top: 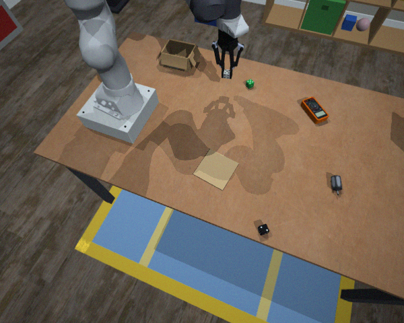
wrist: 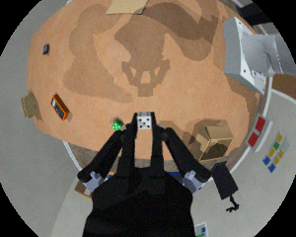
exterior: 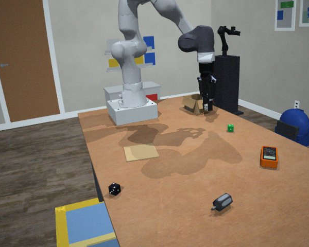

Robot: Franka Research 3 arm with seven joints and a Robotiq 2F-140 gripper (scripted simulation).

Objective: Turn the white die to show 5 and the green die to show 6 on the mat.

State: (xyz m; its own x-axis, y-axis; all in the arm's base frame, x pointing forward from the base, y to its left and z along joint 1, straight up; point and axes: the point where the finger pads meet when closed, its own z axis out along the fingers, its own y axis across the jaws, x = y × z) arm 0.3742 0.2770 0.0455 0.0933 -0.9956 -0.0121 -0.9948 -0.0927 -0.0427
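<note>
My gripper is now 420 mm to the left of the tan mat, 130 mm above it and 80 mm short of it. From my hand the other things lie so: green die (120 mm below, 100 mm ahead, 80 mm to the left); then cardboard box (290 mm behind, 130 mm to the left, 90 mm below); then white die (20 mm below).
</note>
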